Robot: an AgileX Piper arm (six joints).
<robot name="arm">
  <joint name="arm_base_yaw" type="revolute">
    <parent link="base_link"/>
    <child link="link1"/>
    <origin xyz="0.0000 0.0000 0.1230"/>
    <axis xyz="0 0 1"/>
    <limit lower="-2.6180" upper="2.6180"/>
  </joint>
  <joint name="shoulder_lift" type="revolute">
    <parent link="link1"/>
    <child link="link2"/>
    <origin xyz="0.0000 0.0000 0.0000"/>
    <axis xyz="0 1 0"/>
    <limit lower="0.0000" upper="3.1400"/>
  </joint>
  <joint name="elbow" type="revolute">
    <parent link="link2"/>
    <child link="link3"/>
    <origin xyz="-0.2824 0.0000 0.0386"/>
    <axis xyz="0 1 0"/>
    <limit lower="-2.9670" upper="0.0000"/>
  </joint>
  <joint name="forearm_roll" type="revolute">
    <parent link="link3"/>
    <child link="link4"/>
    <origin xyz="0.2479 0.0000 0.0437"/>
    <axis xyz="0.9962 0 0.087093"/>
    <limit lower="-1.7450" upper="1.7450"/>
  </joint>
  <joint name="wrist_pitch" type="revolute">
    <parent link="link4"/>
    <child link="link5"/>
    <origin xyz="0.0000 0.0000 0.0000"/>
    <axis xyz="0 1 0"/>
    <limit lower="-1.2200" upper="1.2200"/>
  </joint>
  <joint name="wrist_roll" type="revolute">
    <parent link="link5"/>
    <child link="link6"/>
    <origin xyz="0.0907 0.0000 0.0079"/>
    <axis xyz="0.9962 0 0.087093"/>
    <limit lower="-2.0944" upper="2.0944"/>
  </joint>
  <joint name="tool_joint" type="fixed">
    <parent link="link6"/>
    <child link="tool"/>
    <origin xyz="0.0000 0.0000 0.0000" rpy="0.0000 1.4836 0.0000"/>
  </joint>
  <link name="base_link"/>
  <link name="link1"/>
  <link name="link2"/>
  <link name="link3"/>
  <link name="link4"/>
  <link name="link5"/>
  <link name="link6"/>
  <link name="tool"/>
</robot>
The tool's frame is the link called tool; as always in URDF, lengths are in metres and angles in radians.
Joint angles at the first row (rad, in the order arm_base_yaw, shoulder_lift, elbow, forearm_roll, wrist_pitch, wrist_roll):
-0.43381, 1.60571, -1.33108, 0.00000, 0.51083, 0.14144
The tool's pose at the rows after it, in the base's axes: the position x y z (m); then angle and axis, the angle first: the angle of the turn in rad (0 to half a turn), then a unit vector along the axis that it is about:
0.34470 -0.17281 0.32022 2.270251 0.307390 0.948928 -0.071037
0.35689 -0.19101 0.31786 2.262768 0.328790 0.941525 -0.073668
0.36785 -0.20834 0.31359 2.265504 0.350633 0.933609 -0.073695
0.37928 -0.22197 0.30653 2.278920 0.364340 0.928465 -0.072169
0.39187 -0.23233 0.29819 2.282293 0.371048 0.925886 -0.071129
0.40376 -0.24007 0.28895 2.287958 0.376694 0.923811 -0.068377
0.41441 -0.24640 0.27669 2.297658 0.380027 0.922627 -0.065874
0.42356 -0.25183 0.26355 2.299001 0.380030 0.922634 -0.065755
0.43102 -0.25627 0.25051 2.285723 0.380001 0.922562 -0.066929
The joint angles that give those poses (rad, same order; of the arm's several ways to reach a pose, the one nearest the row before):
-0.46472, 1.66359, -1.39957, 0.00002, 0.51184, 0.16180
-0.49141, 1.73100, -1.47513, -0.00002, 0.51181, 0.18055
-0.51533, 1.79759, -1.54992, 0.00000, 0.52269, 0.20321
-0.52950, 1.86383, -1.62085, 0.00001, 0.54108, 0.21839
-0.53516, 1.92776, -1.68485, 0.00000, 0.54479, 0.22714
-0.53643, 1.98680, -1.74229, 0.00002, 0.54961, 0.23791
-0.53643, 2.04225, -1.78621, 0.00001, 0.54839, 0.24501
-0.53641, 2.09080, -1.81530, -0.00001, 0.53029, 0.24504
-0.53641, 2.12987, -1.82635, -0.00001, 0.48883, 0.24503

